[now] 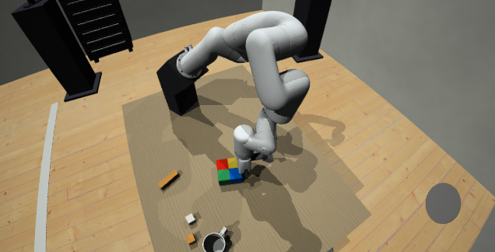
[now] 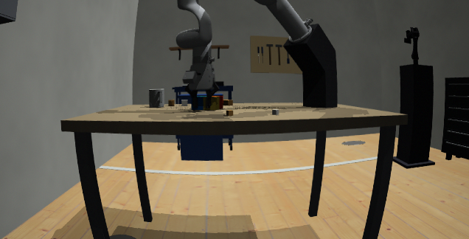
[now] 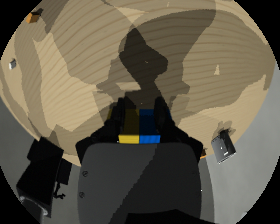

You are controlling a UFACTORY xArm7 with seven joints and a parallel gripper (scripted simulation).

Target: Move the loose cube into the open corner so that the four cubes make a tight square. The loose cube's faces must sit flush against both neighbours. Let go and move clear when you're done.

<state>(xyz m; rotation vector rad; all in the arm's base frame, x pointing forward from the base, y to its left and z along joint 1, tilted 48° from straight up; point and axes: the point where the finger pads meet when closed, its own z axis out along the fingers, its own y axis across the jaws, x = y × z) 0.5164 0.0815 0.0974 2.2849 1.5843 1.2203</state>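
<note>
Right now my hand is 30 mm past the yellow cube and 40 mm to the left of it. Also, from my hand: green cube: 10 mm ahead, 100 mm to the right; tiny piece: 130 mm behind, 210 mm to the left, 20 mm below; red cube: 40 mm behind, 90 mm to the right.
</note>
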